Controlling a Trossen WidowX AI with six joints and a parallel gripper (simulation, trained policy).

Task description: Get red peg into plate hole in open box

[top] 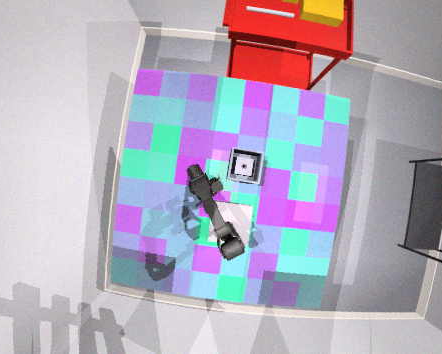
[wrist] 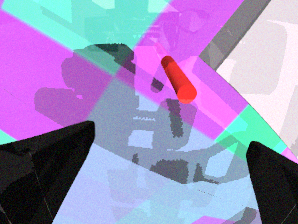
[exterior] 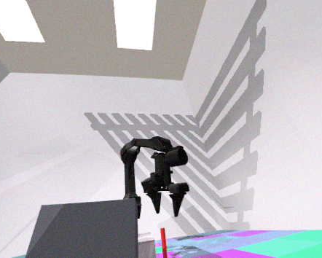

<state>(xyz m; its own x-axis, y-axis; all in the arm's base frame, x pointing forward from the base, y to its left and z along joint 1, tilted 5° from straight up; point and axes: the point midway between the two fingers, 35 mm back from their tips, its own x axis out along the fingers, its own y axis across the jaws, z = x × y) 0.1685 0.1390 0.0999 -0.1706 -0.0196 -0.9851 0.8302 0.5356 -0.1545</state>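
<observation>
Now: the red peg 8 cm below my gripper tip, 2 cm to the right of it and 1 cm behind it. Round my gripper tip: bottom plate 18 cm to the right, 18 cm ahead, 7 cm below.
</observation>
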